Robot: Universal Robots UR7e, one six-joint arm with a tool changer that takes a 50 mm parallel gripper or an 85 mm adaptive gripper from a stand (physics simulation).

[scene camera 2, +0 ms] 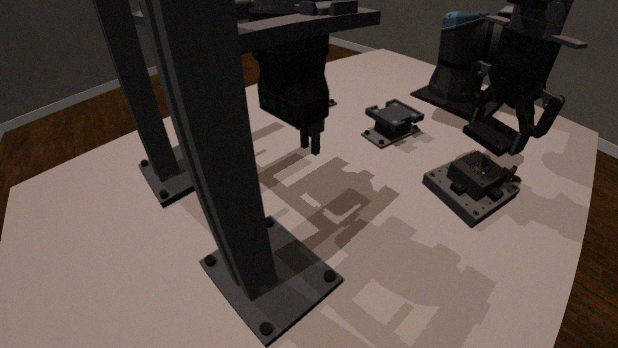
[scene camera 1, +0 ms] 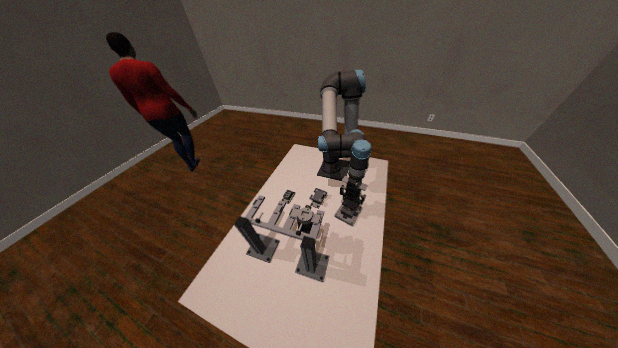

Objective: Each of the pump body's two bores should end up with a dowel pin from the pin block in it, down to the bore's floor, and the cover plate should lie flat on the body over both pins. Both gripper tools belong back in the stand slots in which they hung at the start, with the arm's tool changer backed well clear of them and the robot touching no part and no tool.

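Places are measured from the arm's base along level axes (x ahead, y left, z up), in centimetres.
Pixels of known places: arm's base, origin of the base link: [scene camera 2: 453, 92] [scene camera 1: 331, 167].
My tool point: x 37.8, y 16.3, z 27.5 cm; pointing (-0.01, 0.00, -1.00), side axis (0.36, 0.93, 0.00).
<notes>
For each thing: its middle in the pictures, then the offset to it from my tool point.
- dark cover plate, body centre: [scene camera 2: 494, 134] [scene camera 1: 350, 201] dx -0.1, dy +0.0, dz -17.3 cm
- pin block, body centre: [scene camera 1: 289, 194] dx -3.8, dy -39.1, dz -25.6 cm
- parallel gripper tool, body centre: [scene camera 2: 294, 82] [scene camera 1: 306, 224] dx +23.2, dy -18.9, dz -8.6 cm
My gripper [scene camera 1: 353, 200] [scene camera 2: 495, 134], the adaptive one on the arm, is shut on the dark cover plate [scene camera 1: 353, 204] [scene camera 2: 491, 133] and holds it by two opposite edges. The plate hangs roughly level above the pump body [scene camera 2: 476, 176], with a gap between them in scene camera 2. The body sits on its fixture base [scene camera 1: 341, 217] [scene camera 2: 440, 187]. Its bores lie in shadow, and the pins in them cannot be made out clearly. The pin block [scene camera 1: 288, 195] stands at the left in scene camera 1. The parallel gripper tool [scene camera 2: 295, 90] hangs in the tool stand [scene camera 1: 308, 255] [scene camera 2: 215, 150].
A small pedestal [scene camera 1: 318, 196] [scene camera 2: 395, 112] with a notched top stands between the stand and the arm's base [scene camera 1: 331, 170] [scene camera 2: 452, 85]. The tool stand's posts and crossbars rise in front. A person [scene camera 1: 145, 95] in red stands left of the table in scene camera 1.
</notes>
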